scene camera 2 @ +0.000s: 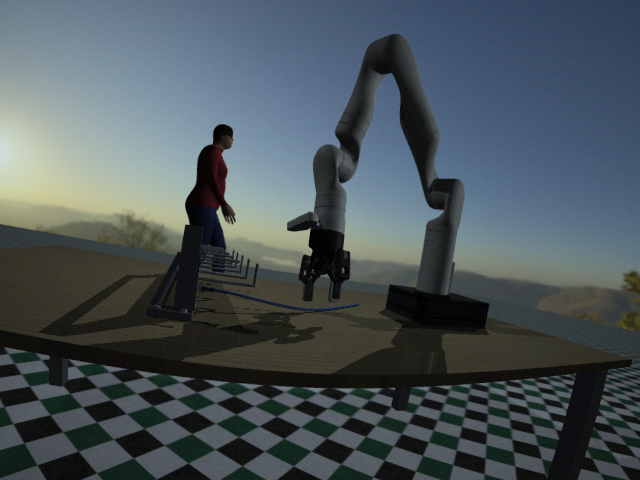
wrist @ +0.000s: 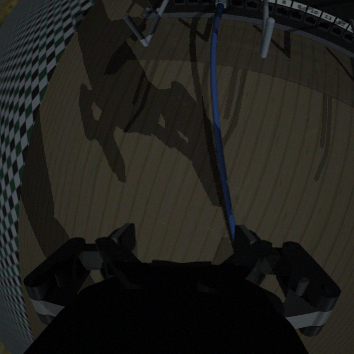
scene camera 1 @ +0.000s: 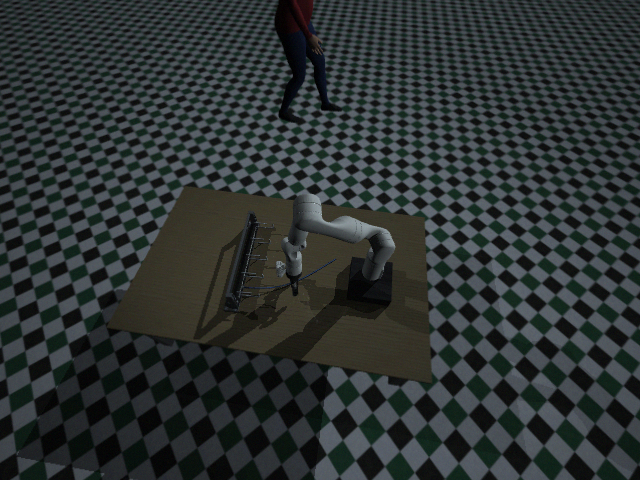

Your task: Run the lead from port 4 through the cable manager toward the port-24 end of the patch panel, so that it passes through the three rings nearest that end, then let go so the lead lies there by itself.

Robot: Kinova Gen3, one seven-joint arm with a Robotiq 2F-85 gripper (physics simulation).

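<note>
A blue lead (scene camera 1: 321, 268) (scene camera 2: 248, 297) (wrist: 215, 95) runs from a port near the low-numbered end of the patch panel (scene camera 1: 240, 260) (scene camera 2: 188, 273) out over the table, its free end towards the robot's base. In the wrist view it passes between two rings of the cable manager, a left ring (wrist: 146, 41) and a right ring (wrist: 267, 39), and lies in neither. My gripper (scene camera 1: 295, 292) (scene camera 2: 321, 299) (wrist: 183, 235) is open, pointing down beyond the ring tips. In the wrist view the lead disappears beside the right fingertip; whether they touch is unclear.
The black robot base (scene camera 1: 369, 289) (scene camera 2: 436, 308) stands on the table (scene camera 1: 165, 279) (scene camera 2: 248, 361) (wrist: 150, 200). More rings (scene camera 1: 262, 258) (scene camera 2: 256, 274) stick out along the panel. A person (scene camera 1: 295, 49) (scene camera 2: 209, 180) stands on the floor beyond the table.
</note>
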